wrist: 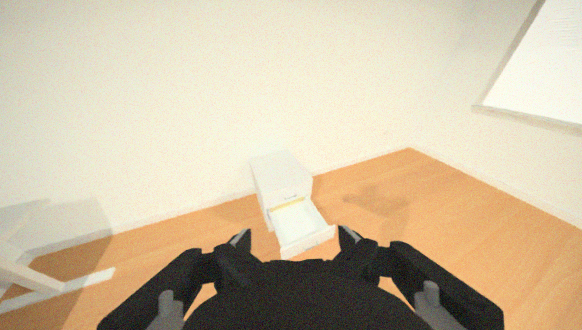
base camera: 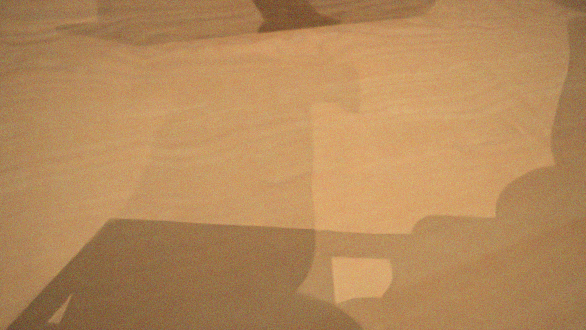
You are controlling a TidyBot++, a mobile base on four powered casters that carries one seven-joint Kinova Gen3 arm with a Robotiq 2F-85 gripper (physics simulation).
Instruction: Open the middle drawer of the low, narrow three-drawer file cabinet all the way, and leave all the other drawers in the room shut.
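Frame: origin at the arm's base, x up, y left, z back, level; metres.
Where they show: gripper, between the fingertips: (wrist: pixel 294 237).
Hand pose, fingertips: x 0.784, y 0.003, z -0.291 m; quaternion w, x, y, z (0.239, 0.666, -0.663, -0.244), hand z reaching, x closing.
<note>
After its pixels a point has its place.
The low, narrow white file cabinet (wrist: pixel 281 172) {z -1.233, x 0.124, y 0.094 m} stands against the wall at the centre of the wrist view. Its top drawer is shut, with a small handle on its front. The middle drawer (wrist: pixel 300 220) {z -0.965, x -0.179, y -0.055 m} is pulled far out, with a yellow strip at its back inside. The bottom drawer is hidden below it. My gripper (wrist: pixel 294 237) {z -0.291, x 0.784, y 0.003 m} is open and empty. The drawer front shows beyond the space between its fingertips, apart from them. The cabinet does not show in the base camera view.
Part of a white table's leg and foot (wrist: pixel 85 280) shows at the left of the wrist view. A white board or blind (wrist: pixel 542 65) {z -1.788, x 0.872, y -2.391 m} is on the right wall. A room corner lies right of the cabinet. The base camera view shows wooden floor (base camera: pixel 225 85) {z -0.588, x -0.396, y 0.088 m} with several shadows.
</note>
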